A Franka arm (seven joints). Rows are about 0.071 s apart.
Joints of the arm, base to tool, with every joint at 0 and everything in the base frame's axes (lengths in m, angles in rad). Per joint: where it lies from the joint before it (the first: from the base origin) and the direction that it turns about. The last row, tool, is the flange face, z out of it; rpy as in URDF.
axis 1: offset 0.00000 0.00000 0.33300 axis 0 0 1
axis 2: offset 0.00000 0.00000 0.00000 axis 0 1 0
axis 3: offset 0.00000 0.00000 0.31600 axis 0 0 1
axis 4: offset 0.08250 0.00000 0.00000 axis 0 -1 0
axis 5: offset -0.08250 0.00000 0.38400 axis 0 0 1
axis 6: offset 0.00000 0.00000 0.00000 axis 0 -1 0
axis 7: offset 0.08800 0.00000 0.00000 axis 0 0 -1
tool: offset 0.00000 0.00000 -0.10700 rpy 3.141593 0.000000 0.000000
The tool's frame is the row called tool.
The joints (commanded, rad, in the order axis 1, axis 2, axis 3, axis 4, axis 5, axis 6, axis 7), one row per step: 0.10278, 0.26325, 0.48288, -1.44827, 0.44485, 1.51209, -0.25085; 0.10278, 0.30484, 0.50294, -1.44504, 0.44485, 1.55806, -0.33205; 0.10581, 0.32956, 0.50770, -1.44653, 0.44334, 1.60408, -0.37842; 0.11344, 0.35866, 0.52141, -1.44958, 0.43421, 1.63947, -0.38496; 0.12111, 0.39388, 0.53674, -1.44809, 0.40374, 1.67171, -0.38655; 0.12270, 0.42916, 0.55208, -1.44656, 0.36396, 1.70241, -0.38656; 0.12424, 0.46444, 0.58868, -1.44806, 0.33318, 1.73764, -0.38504
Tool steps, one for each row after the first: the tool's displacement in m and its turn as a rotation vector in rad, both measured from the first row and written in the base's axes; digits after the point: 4 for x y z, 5 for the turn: 0.0081, 0.0108, -0.0168, 0.05642, -0.02470, 0.06089; 0.0159, 0.0160, -0.0282, 0.09072, -0.05175, 0.08160; 0.0181, 0.0267, -0.0429, 0.10021, -0.05338, 0.08951; 0.0213, 0.0365, -0.0602, 0.09260, -0.06008, 0.10109; 0.0262, 0.0426, -0.0780, 0.07761, -0.07094, 0.10958; 0.0227, 0.0583, -0.0932, 0.08066, -0.07632, 0.13200
